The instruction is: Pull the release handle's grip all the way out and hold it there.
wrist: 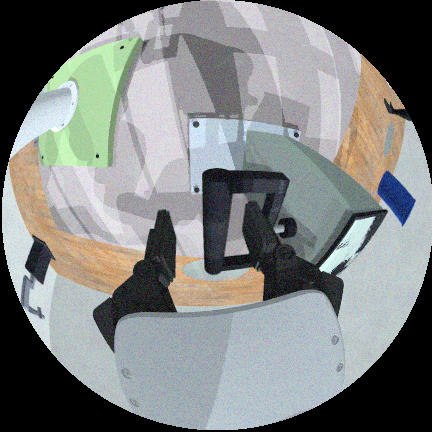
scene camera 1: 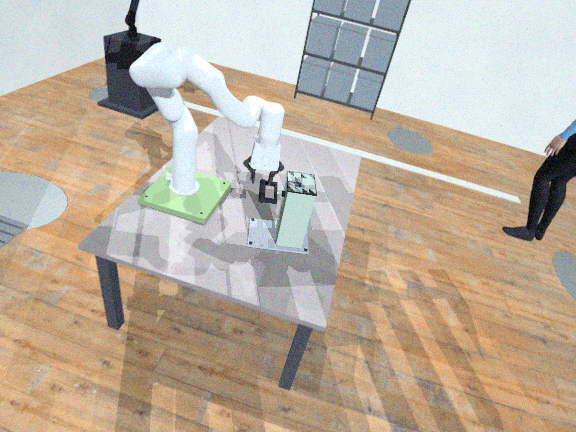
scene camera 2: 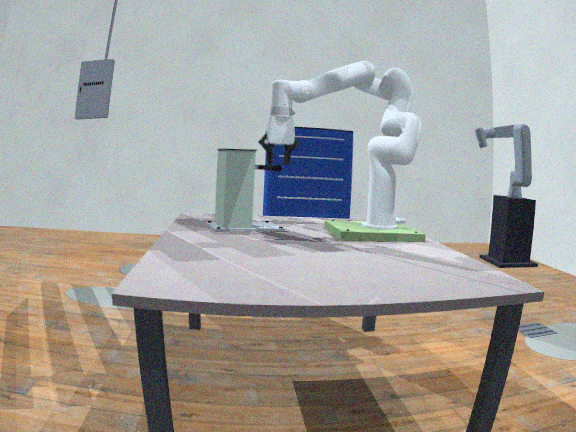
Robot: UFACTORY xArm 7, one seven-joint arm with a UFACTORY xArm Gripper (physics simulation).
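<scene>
The release handle's grip (scene camera 1: 262,193) (scene camera 2: 275,168) (wrist: 216,230) is a black rectangular loop on the side of a tall pale green housing (scene camera 1: 295,220) (scene camera 2: 234,192) (wrist: 320,180) that faces the arm's base. A short rod with a black collar (wrist: 287,227) shows between loop and housing. My gripper (scene camera 1: 261,183) (scene camera 2: 278,162) (wrist: 207,219) is partly open, pointing down at the loop. In the wrist view one fingertip shows over the loop's opening, the other beyond its outer bar. The bar lies between them in that view, not clamped. How deep the tips reach is unclear.
The housing stands on a pale metal plate (scene camera 1: 261,235) (wrist: 215,145) bolted to the table (scene camera 1: 165,270) (scene camera 2: 325,285). The arm's green base plate (scene camera 1: 200,212) (scene camera 2: 375,234) (wrist: 100,115) is on the same table. A blue cabinet (scene camera 2: 320,170) stands behind.
</scene>
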